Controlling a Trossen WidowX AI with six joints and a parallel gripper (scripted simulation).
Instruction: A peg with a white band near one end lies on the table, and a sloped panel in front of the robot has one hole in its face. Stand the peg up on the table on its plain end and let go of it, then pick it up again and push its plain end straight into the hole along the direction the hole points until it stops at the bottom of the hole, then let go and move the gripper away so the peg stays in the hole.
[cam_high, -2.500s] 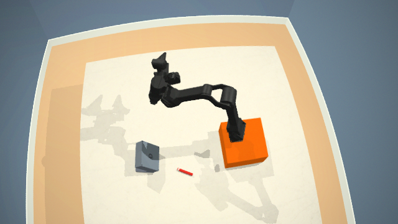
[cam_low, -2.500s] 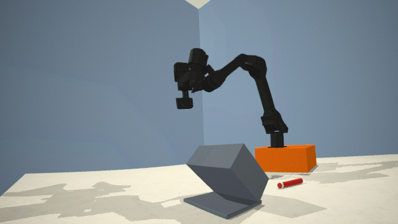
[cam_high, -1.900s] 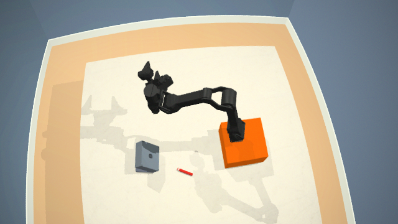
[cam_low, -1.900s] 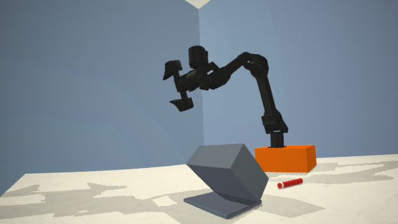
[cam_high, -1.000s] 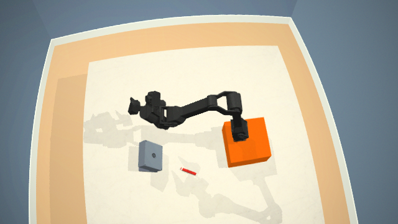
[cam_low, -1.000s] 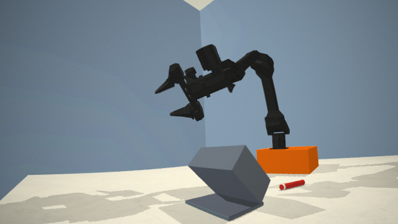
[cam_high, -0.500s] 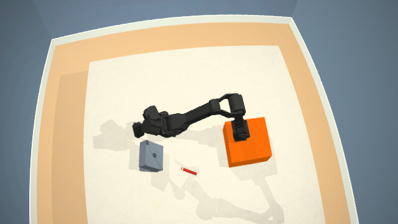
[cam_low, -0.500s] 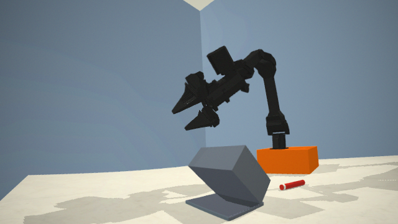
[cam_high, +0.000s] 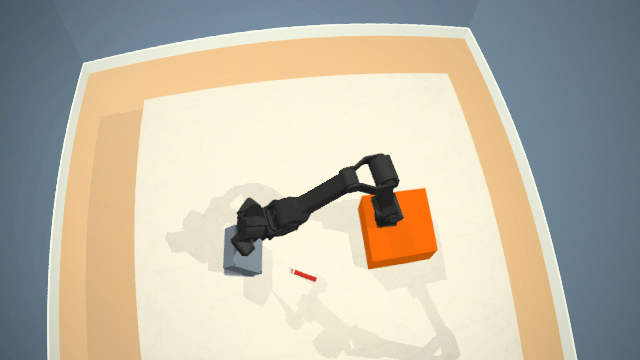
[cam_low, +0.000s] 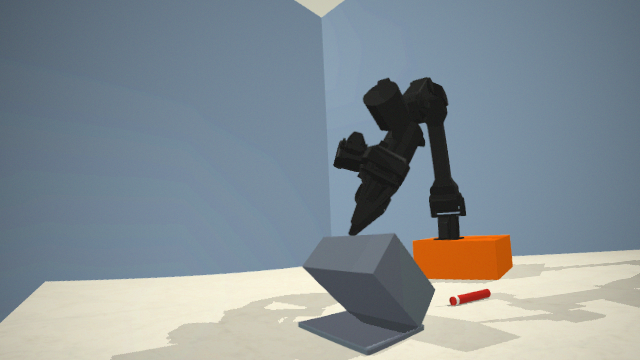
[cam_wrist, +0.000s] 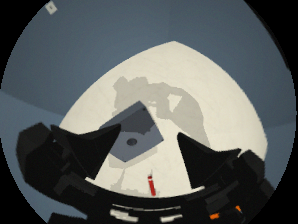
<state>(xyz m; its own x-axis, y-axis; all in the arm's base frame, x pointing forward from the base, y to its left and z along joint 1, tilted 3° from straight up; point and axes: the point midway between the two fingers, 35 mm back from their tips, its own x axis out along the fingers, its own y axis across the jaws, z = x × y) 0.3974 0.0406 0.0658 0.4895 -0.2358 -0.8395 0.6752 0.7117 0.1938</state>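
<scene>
Right now my gripper tip is 140 mm past the red peg, 110 mm to the right of it and 120 mm above it. Round my gripper tip: grey sloped panel 20 mm ahead, 50 mm to the left, 70 mm below; grey foot plate 40 mm ahead, 50 mm to the left, 130 mm below.
</scene>
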